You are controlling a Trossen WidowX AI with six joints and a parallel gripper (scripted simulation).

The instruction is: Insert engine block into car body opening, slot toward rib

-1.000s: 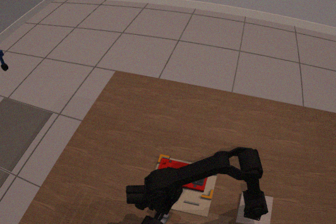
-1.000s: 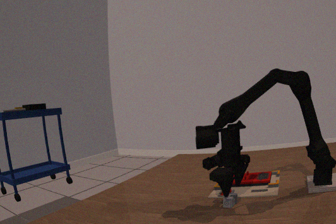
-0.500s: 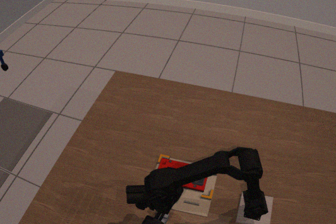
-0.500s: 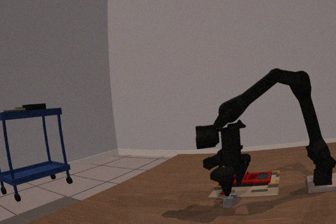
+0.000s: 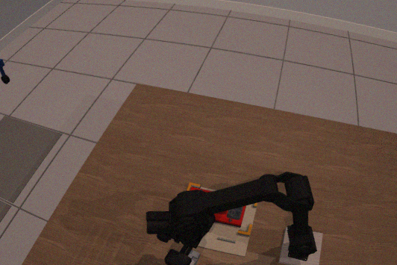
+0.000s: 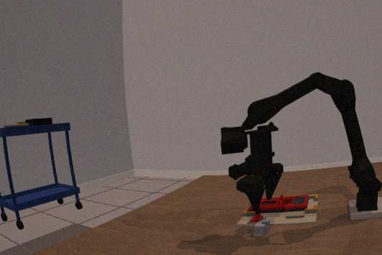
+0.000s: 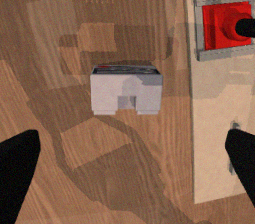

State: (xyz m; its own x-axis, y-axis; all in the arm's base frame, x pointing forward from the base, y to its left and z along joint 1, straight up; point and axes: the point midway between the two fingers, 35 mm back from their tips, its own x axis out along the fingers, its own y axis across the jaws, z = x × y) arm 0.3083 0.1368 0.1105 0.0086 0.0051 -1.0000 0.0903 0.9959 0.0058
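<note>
Right now my gripper tip is 70 mm above the engine block.
</note>
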